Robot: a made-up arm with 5 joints.
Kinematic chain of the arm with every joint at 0, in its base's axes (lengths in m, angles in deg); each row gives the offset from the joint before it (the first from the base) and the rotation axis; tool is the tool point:
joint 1: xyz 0 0 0.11 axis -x
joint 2: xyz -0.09 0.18 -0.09 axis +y
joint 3: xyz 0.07 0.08 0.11 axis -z
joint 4: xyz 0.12 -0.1 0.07 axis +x
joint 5: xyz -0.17 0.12 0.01 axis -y
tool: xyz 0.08 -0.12 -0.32
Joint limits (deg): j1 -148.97..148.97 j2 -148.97..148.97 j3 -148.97..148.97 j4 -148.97..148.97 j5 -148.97..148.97
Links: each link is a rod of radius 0.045 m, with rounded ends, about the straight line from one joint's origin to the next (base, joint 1, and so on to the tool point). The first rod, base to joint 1, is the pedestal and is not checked.
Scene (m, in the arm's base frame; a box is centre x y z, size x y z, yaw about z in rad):
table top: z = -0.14
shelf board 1: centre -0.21 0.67 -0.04 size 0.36 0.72 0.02 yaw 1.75
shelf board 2: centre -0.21 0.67 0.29 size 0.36 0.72 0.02 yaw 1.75
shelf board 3: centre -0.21 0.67 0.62 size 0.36 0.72 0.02 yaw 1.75
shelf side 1: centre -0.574 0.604 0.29 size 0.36 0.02 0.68 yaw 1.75
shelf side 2: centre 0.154 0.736 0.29 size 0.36 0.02 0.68 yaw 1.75
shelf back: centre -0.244 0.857 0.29 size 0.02 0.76 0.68 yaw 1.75
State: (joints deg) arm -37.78 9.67 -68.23 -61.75 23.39
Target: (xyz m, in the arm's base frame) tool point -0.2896 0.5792 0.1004
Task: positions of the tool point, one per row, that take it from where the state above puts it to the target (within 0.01 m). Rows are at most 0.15 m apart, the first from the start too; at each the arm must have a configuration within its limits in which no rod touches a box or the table.
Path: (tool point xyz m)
1: 0.2872 0.3062 0.1624
2: 0.2236 0.3315 0.1098
3: 0.1497 0.3488 0.0382
4: 0.0680 0.3443 -0.0513
5: 0.1079 0.3688 0.0127
6: 0.1095 0.4103 0.0864
7: 0.0702 0.4614 0.1515
8: -0.0039 0.5121 0.1920
9: -0.0999 0.5531 0.1976
10: -0.2008 0.5767 0.1655
11: -0.2896 0.5792 0.1004

